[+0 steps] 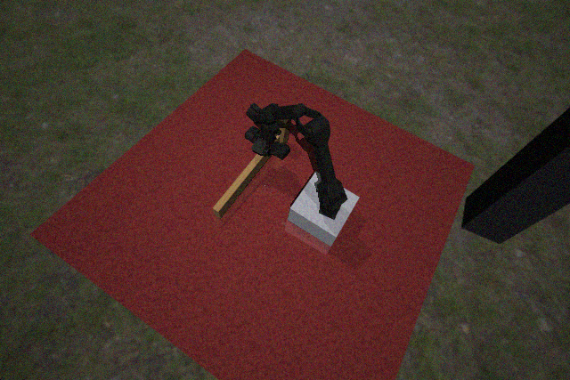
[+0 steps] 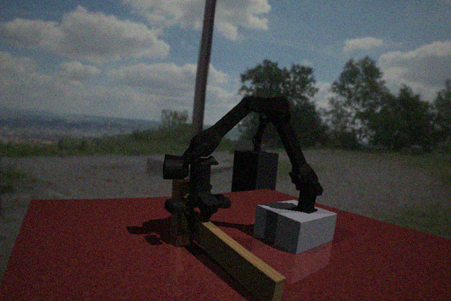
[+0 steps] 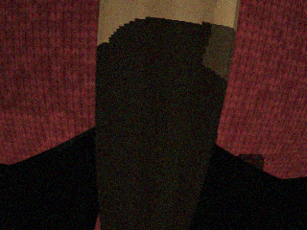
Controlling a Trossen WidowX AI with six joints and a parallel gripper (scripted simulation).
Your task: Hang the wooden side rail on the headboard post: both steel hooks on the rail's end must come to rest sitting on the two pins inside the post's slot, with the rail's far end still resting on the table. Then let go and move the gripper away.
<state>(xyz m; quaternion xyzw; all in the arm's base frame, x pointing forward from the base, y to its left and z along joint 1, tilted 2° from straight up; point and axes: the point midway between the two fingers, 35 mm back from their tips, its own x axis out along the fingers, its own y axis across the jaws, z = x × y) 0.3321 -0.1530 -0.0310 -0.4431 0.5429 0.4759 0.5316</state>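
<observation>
My gripper tip is now 20 mm past the wooden headboard post, 110 mm to the left of it and 40 mm below it.
</observation>
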